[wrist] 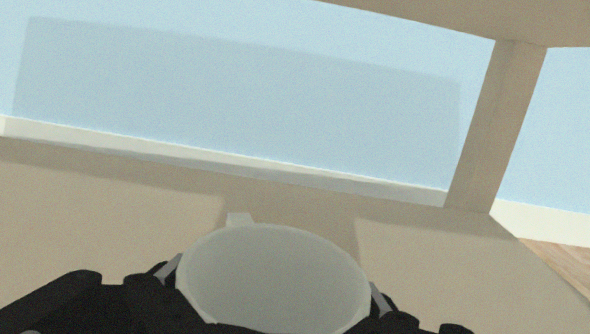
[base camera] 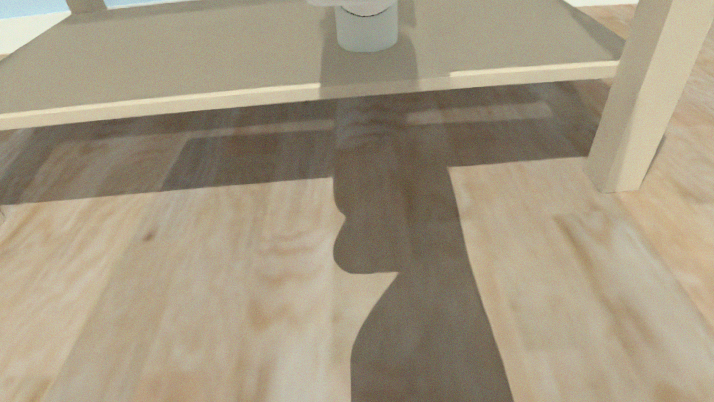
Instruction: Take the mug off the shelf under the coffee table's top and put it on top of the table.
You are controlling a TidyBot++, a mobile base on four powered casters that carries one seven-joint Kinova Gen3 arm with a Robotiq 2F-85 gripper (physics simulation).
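Frame: origin at the arm's base, x left, y down, z back, level; millimetres.
Seen in the pictures: gripper, fingertip midpoint: [wrist: 273,287].
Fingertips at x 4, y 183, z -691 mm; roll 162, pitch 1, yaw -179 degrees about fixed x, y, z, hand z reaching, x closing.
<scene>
Pixels of each thing's middle, then the offset from my fingertips to it. "*": a spot on its surface instead.
- pale grey-white mug at the middle of its body: [wrist: 257,316] [base camera: 361,3] dx +5, dy +16, dz +4 mm
- table top at a spot on its surface: [wrist: 540,20] * dx -208, dy -187, dz -196 mm
- table leg at the middle of its body: [base camera: 668,26] dx -310, dy +13, dz +154 mm
The pale grey-white mug [base camera: 367,36] [wrist: 272,270] stands upright on the shelf [base camera: 175,55] [wrist: 100,200] under the coffee table's top. In the wrist view its round opening faces the camera, and part of its handle shows at the far left of the rim. My gripper [wrist: 273,287] is shut on the mug, with one black finger against each side. The underside of the table top [wrist: 540,20] shows at the upper right of the wrist view. In the base view a white part of the arm hides the mug's upper part, and the fingers are hidden.
A table leg [base camera: 642,100] stands at the right in the base view. Another leg [wrist: 500,125] rises beyond the mug at the right in the wrist view. A light blue wall [wrist: 250,100] with a white skirting board is behind the table. The arm's shadow crosses the wooden floor.
</scene>
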